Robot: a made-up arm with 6 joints. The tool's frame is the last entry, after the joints. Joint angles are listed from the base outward. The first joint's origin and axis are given. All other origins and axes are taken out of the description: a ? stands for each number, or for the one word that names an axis. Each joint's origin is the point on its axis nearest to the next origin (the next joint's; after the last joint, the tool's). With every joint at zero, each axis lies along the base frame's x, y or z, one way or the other. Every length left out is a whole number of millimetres.
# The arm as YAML. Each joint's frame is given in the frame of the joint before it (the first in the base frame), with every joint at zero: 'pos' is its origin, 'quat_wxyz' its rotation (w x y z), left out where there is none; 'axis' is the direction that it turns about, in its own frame. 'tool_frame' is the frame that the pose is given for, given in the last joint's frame.
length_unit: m
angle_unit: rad
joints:
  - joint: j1
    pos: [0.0, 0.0, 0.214]
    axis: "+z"
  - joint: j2
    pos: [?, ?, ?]
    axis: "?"
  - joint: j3
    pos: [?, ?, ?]
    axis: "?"
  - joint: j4
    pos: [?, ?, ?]
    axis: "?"
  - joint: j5
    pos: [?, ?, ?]
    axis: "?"
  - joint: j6
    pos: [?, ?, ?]
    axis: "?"
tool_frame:
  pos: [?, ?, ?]
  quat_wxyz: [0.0, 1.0, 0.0, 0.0]
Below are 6 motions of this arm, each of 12 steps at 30 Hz.
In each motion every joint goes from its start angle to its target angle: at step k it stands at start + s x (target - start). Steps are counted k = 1, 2, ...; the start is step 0. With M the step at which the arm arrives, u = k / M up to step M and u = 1 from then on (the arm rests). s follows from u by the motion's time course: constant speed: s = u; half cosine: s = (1 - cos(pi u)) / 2; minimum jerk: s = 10 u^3 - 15 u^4 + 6 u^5.
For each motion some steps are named. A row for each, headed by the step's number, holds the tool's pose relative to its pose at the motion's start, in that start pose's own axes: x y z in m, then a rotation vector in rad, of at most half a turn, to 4 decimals.
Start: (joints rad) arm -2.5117 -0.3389 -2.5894 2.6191 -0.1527 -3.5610
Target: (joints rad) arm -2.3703 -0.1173 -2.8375 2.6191 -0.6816 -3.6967
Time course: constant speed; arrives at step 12
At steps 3, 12:
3: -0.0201 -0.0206 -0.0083 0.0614 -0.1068 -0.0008
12: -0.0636 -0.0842 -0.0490 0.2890 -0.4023 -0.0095

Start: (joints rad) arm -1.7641 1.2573 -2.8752 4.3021 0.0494 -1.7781
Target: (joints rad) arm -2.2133 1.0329 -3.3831 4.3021 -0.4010 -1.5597
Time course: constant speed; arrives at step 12
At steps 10, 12:
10: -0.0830 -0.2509 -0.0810 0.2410 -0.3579 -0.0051
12: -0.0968 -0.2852 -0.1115 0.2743 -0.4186 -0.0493

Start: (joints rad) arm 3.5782 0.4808 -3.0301 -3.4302 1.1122 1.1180
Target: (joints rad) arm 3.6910 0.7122 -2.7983 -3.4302 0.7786 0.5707
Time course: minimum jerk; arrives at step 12
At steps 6, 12:
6: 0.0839 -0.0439 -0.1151 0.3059 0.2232 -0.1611
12: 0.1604 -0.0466 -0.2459 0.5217 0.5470 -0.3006

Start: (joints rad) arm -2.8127 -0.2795 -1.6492 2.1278 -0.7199 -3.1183
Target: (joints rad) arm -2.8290 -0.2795 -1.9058 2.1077 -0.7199 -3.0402
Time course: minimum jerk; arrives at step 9
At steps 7, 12:
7: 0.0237 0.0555 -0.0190 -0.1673 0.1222 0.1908
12: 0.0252 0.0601 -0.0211 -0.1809 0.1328 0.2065

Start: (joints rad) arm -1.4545 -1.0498 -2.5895 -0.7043 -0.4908 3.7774
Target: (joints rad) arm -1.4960 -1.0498 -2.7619 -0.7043 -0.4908 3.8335
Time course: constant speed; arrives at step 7
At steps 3, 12:
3: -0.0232 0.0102 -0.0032 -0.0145 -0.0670 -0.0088
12: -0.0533 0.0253 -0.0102 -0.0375 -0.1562 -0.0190

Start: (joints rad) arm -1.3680 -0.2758 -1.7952 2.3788 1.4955 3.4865
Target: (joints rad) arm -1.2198 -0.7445 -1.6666 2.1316 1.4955 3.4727
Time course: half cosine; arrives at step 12
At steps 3, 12:
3: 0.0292 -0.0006 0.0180 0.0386 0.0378 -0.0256
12: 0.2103 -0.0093 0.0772 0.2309 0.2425 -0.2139

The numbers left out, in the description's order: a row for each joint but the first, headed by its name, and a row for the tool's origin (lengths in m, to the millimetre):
j2: xyz 0.0 0.0 0.0, axis +y
j3: xyz 0.049 0.0 0.261, axis +y
j4: xyz 0.049 0.0 -0.216, axis -z
j5: xyz 0.0 0.0 0.0, axis +y
j6: xyz 0.11 0.0 -0.14, axis -z
tool: xyz 0.0 0.0 0.0

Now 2 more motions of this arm.
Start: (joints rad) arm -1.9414 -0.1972 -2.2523 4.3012 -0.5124 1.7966
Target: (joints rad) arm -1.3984 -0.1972 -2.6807 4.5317 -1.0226 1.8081
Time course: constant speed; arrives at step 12
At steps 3, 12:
3: 0.0529 -0.0360 -0.0290 0.2031 0.1579 0.0721
12: 0.1647 -0.0705 -0.1817 0.7779 0.6917 0.1931

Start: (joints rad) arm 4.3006 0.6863 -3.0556 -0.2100 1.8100 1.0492
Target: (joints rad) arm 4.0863 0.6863 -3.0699 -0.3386 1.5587 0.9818
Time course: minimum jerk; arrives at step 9
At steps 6, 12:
6: 0.0930 0.0336 -0.0198 0.0450 0.2679 0.0939
12: 0.1153 0.0449 -0.0276 0.0494 0.3423 0.1118

